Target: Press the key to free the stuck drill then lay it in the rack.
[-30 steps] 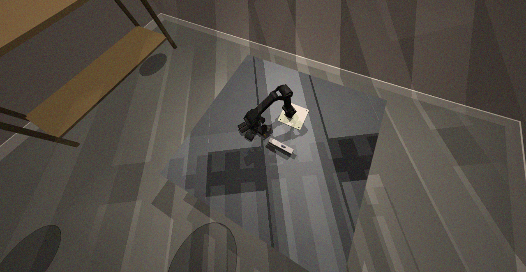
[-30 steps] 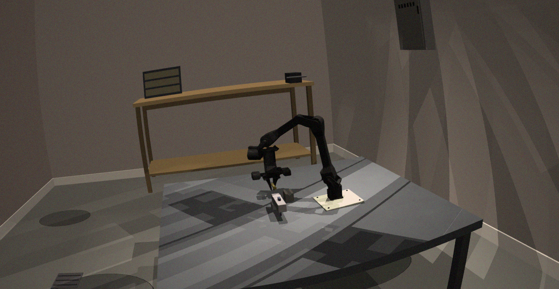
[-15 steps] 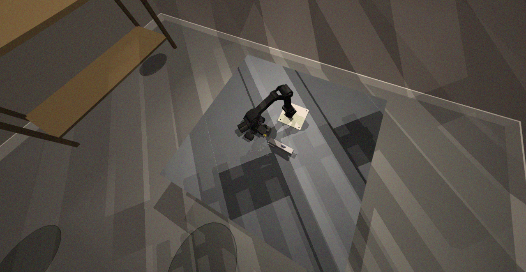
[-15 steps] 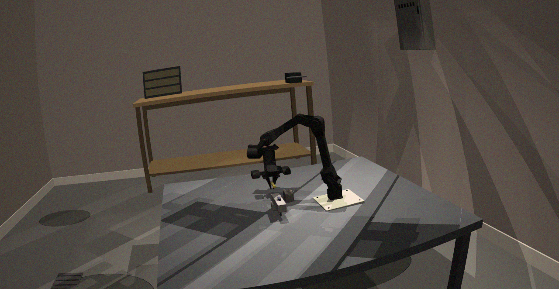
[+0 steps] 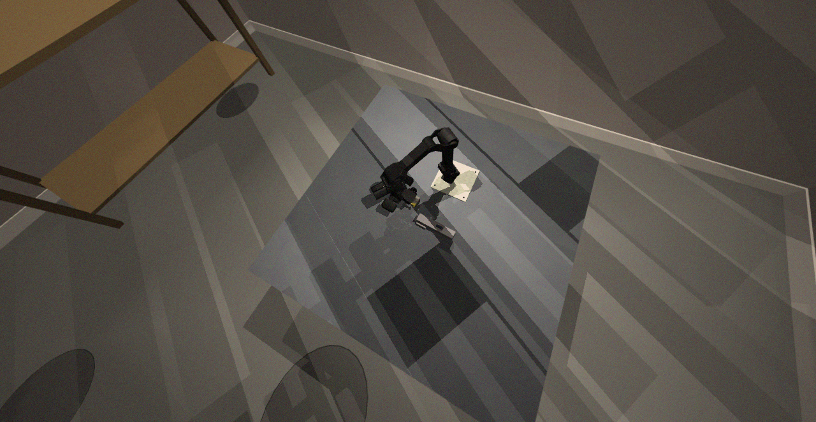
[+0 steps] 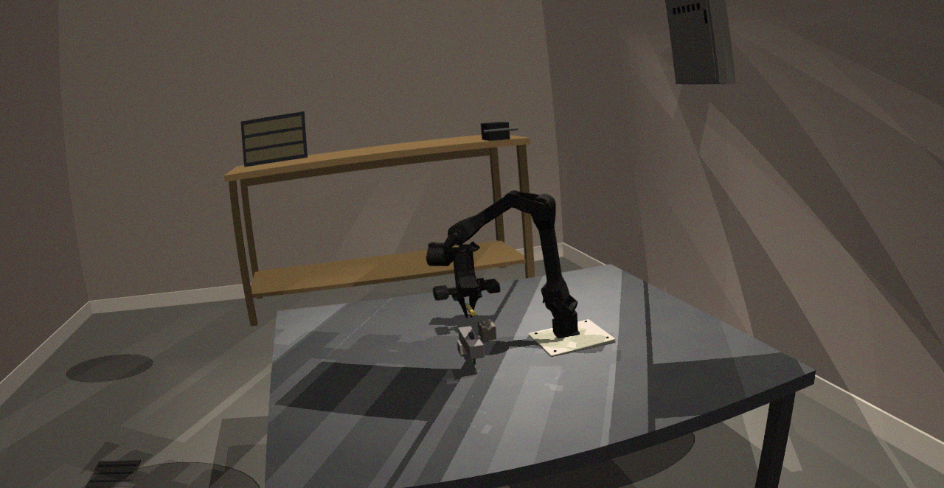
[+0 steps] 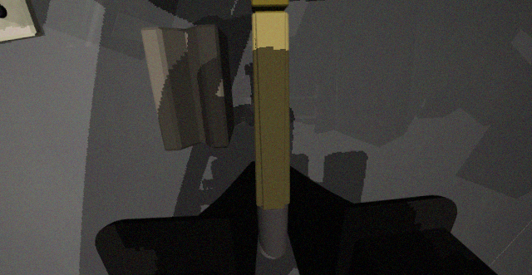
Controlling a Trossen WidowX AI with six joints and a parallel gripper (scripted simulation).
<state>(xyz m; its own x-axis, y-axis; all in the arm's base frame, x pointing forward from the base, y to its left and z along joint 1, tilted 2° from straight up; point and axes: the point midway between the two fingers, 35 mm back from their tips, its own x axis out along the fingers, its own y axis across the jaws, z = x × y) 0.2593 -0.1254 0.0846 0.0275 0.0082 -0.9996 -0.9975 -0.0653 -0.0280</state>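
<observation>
The drill is 40 mm to the left of my gripper tip and 40 mm above it. From my gripper tip the other things lie so: rack (50 mm behind, 40 mm to the left, 30 mm below); then dark key (240 mm to the left, 20 mm ahead).
</observation>
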